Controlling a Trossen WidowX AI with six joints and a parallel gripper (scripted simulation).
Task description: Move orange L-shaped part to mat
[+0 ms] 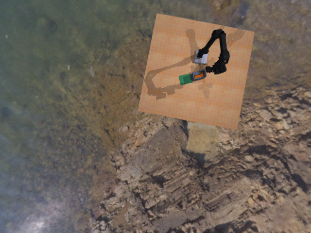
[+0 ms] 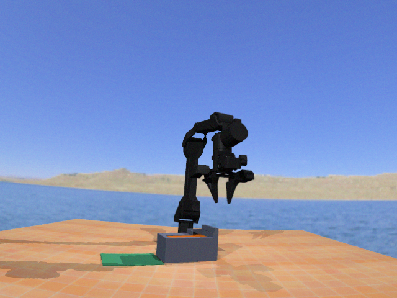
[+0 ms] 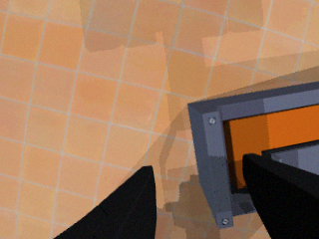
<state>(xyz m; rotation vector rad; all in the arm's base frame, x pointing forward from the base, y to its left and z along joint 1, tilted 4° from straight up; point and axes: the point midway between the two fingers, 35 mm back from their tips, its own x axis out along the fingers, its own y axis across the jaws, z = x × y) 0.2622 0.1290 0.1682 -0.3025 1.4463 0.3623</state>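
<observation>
Now: the orange L-shaped part 1 cm ahead of my gripper tip, 9 cm to the right of it and 11 cm below it. Also, from my gripper tip: green mat 8 cm ahead, 23 cm to the right, 17 cm below.
</observation>
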